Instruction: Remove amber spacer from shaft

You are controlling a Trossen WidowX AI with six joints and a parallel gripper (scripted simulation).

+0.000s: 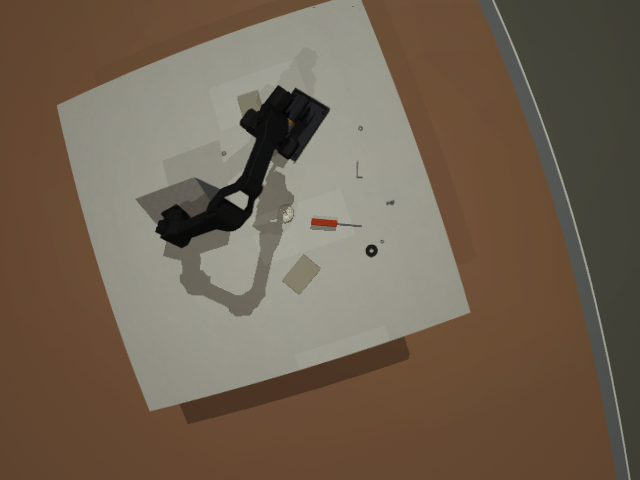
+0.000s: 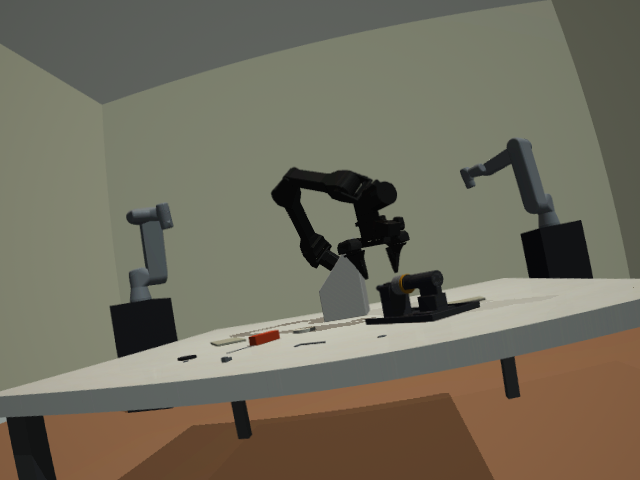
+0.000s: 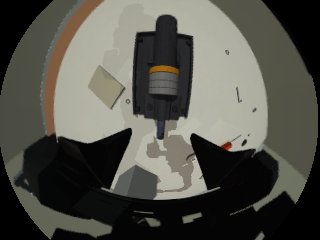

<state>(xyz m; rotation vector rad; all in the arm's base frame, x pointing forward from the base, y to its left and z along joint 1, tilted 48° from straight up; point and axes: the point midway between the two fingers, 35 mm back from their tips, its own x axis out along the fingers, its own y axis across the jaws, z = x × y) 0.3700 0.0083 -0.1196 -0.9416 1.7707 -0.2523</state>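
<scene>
Right now my gripper tip is 3 cm short of the dark shaft, 2 cm to the right of it and 3 cm above it. From my gripper tip the other things lie so: red-handled screwdriver: 8 cm ahead, 33 cm to the right, 10 cm below; black fixture plate: 10 cm ahead, 7 cm to the left, 6 cm below; amber spacer: 7 cm ahead, 5 cm to the left, 3 cm below.
</scene>
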